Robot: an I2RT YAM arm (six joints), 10 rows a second.
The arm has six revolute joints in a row. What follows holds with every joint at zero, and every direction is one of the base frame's.
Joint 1 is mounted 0.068 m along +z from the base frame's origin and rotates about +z.
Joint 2 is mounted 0.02 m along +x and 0.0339 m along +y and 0.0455 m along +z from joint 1 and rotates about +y.
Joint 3 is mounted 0.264 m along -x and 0.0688 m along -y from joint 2 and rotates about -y.
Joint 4 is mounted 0.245 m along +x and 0.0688 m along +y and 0.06 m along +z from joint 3 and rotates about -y.
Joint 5 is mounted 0.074 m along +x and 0.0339 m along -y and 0.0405 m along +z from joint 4 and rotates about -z.
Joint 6 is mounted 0.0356 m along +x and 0.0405 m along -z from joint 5 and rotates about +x.
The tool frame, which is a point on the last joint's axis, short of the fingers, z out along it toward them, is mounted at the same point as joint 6; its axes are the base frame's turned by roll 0, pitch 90 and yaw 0 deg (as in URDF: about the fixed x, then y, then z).
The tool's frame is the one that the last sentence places.
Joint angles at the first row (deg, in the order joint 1, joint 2, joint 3, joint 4, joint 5, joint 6):
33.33 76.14 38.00 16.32 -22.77 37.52
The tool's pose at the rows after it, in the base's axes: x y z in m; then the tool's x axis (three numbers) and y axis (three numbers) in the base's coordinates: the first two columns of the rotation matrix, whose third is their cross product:
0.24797 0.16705 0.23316 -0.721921 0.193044 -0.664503 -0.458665 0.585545 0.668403
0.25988 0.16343 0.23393 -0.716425 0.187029 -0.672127 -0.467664 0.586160 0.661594
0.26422 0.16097 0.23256 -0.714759 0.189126 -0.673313 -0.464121 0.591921 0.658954
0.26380 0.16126 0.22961 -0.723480 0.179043 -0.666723 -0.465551 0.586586 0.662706
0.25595 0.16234 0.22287 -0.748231 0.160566 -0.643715 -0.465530 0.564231 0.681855
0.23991 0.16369 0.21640 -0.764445 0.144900 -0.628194 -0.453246 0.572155 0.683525
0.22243 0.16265 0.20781 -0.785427 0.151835 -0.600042 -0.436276 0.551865 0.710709
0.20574 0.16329 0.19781 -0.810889 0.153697 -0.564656 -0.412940 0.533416 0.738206
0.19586 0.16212 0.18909 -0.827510 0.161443 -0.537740 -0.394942 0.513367 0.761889
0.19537 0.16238 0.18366 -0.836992 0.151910 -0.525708 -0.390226 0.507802 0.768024
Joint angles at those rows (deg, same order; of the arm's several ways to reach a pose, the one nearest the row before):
31.20 78.64 41.47 15.73 -23.89 36.13
29.28 80.59 43.26 15.67 -25.75 34.76
28.45 81.32 43.62 15.78 -26.08 34.35
28.46 81.62 43.35 15.80 -26.84 34.25
29.18 81.02 41.46 16.28 -28.47 35.06
31.11 78.59 38.53 15.41 -27.01 35.64
32.84 75.94 34.22 17.43 -26.80 38.32
34.99 73.96 30.28 19.36 -26.34 41.25
36.03 73.14 27.20 22.14 -26.55 43.63
36.04 74.08 26.55 23.21 -27.39 43.86

